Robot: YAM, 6 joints.
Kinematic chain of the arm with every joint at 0, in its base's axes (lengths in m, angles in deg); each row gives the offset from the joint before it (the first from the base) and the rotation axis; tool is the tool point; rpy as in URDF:
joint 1: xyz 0 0 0.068 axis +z
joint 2: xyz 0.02 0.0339 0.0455 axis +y
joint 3: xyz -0.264 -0.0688 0 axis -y
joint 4: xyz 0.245 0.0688 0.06 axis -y
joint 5: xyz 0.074 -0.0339 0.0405 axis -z
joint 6: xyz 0.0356 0 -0.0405 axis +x
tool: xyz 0 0 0 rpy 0 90 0
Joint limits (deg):
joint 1: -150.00..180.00
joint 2: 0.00..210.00
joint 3: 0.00..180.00
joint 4: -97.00..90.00
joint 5: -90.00..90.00
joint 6: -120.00..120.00
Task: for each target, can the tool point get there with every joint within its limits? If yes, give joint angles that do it. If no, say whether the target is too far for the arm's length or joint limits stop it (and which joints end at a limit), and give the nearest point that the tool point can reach.
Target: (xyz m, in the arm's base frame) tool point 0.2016 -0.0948 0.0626
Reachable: yes | joints -18.92 99.28 26.97 -1.87 42.99 5.52
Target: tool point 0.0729 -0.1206 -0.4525
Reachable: no: joint limits stop it (at a limit: joint 2) | nearest point 0.0835 -0.1382 -0.3697 | short by 0.085 m
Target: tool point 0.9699 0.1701 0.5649
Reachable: no: too far | nearest point 0.5780 0.1014 0.3787 | short by 0.439 m
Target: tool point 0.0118 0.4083 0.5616
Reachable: yes | joints 84.77 113.08 137.16 6.61 -45.75 -1.44
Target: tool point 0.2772 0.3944 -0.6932
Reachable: no: too far | nearest point 0.2110 0.3002 -0.3605 | short by 0.352 m
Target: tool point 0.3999 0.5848 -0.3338
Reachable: no: too far | nearest point 0.3088 0.4516 -0.2231 | short by 0.196 m
